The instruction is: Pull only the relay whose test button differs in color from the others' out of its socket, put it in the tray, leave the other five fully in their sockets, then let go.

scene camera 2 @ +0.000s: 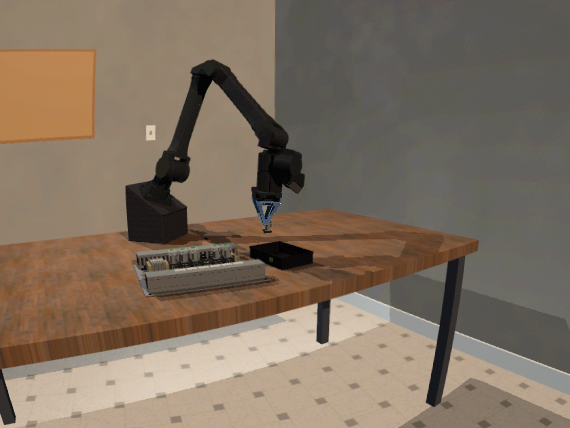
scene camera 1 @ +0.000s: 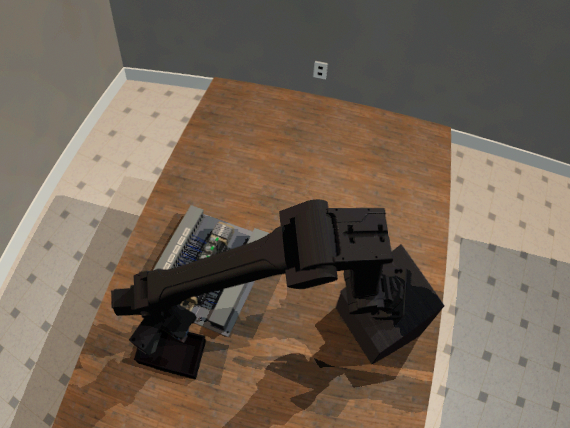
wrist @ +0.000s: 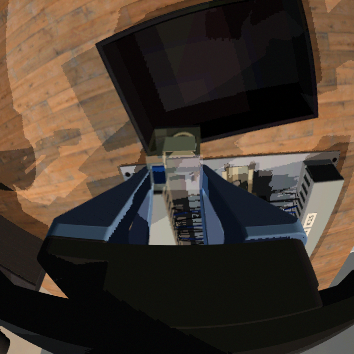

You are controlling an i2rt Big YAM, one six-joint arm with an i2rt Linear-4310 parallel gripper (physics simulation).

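Places are measured from the arm's base along level axes (x ahead, y left, z up), in centimetres.
Pixels of known places: gripper, fingertip midpoint: [scene camera 2: 264, 223] [scene camera 1: 181, 331] [wrist: 175, 173]; arm's base, origin of the base link: [scene camera 2: 154, 196] [scene camera 1: 388, 293].
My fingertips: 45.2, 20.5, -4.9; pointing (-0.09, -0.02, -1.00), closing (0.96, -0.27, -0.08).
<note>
Ahead of a thing's pixels: the offset from my fingertips to its top centre, as dx, dy, dz. Level surfaces: height alone.
My gripper [scene camera 2: 267, 225] [wrist: 175, 173] is shut on a clear-cased relay @[+0.2, +0.9, +1.5] [scene camera 2: 267, 230] [wrist: 182, 159], whose blue test button shows beside the left fingertip in the wrist view. The relay hangs well above the table, out of any socket. In the wrist view it overlaps the near left corner of the black tray @[+3.6, +3.3, -7.2] [scene camera 1: 175, 359] [scene camera 2: 295, 260] [wrist: 215, 65]. No relay shows in the visible part of the tray floor. Several other relays with green buttons @[+1.3, -29.0, -3.8] [scene camera 1: 217, 239] @[+2.8, -17.0, -3.8] [scene camera 2: 215, 251] stand in the socket row of the panel. The arm hides part of that row in scene camera 1.
The panel has long grey wire ducts @[+12.1, -24.1, -6.4] [scene camera 1: 178, 239] [scene camera 2: 205, 278] [wrist: 320, 195] along its sides, with blue wiring between them. The tray stands beside the panel's end. The arm's black base block [scene camera 1: 390, 310] [scene camera 2: 155, 215] stands on the wooden table @[dz -10.7] [scene camera 1: 310, 150] [scene camera 2: 75, 285].
</note>
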